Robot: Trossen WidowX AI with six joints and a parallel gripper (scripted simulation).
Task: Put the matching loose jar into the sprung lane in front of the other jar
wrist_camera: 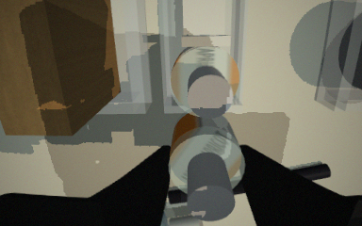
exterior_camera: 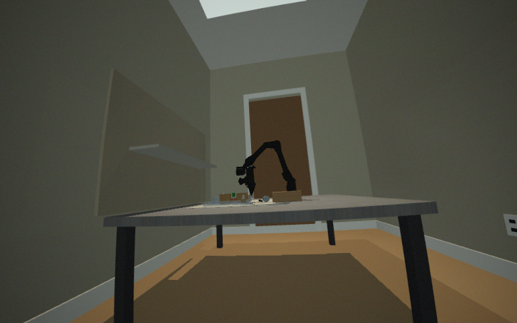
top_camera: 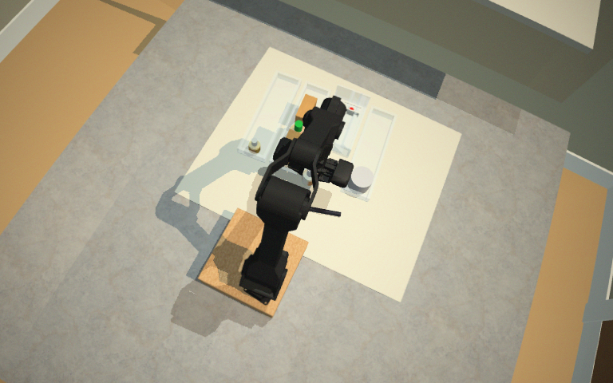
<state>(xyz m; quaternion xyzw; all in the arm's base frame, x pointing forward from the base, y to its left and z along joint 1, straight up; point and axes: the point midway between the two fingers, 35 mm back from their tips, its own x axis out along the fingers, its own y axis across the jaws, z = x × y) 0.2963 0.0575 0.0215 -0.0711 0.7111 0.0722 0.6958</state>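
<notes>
Right now my gripper tip is 5 cm to the left of the dark rod, 5 cm past it and 4 cm above it. The rest, counted from my gripper tip: wide grey cylinder 11 cm to the right, 8 cm ahead, 2 cm below; then small jar 17 cm to the left, 2 cm below.
</notes>
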